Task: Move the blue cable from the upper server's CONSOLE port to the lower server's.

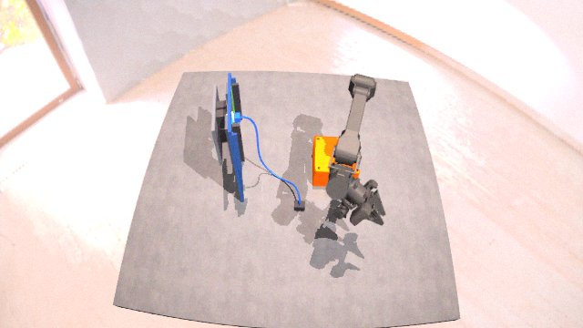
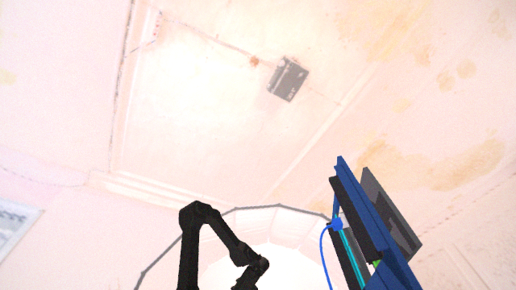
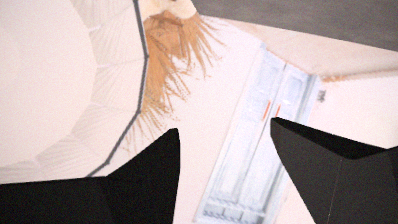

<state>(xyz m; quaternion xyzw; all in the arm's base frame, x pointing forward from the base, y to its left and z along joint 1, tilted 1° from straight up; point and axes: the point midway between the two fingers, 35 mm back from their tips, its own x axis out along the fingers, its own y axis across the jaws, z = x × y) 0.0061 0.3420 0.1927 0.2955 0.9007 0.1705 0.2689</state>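
Now: the cable plug 440 mm ahead of my gripper tip, 380 mm to the right of it and 70 mm above it. The rest, counted from my gripper tip: black block: 270 mm below, 220 mm to the right, 210 mm ahead.
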